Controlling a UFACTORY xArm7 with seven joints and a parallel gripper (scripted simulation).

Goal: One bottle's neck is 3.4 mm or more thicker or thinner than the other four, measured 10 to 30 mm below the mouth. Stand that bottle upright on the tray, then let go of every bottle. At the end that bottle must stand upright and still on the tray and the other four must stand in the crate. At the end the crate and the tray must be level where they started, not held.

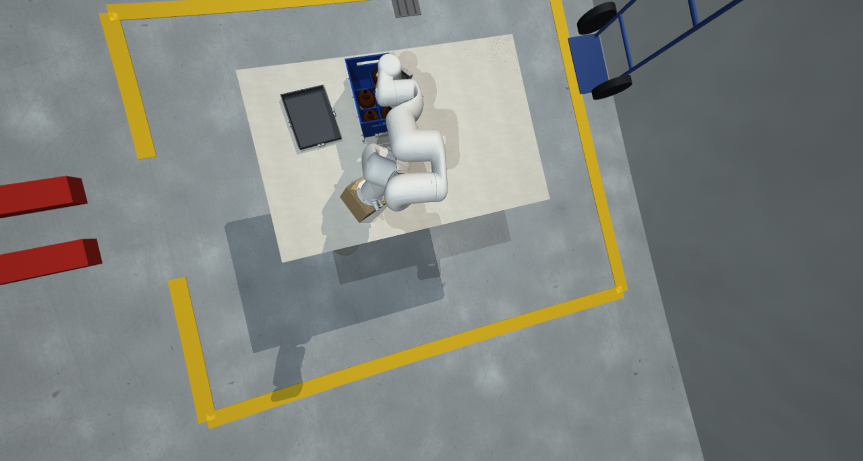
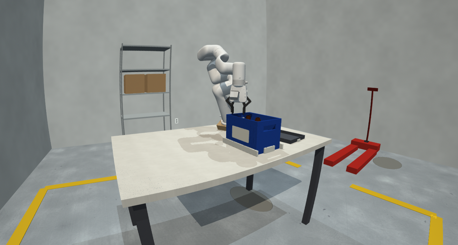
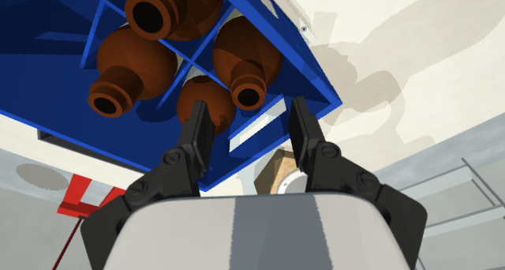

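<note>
Now: the blue crate 90 mm ahead of my hand, 30 mm to the left of it and 110 mm below it. From my hand the other things lie so: dark grey tray 130 mm ahead, 320 mm to the left, 190 mm below.
</note>
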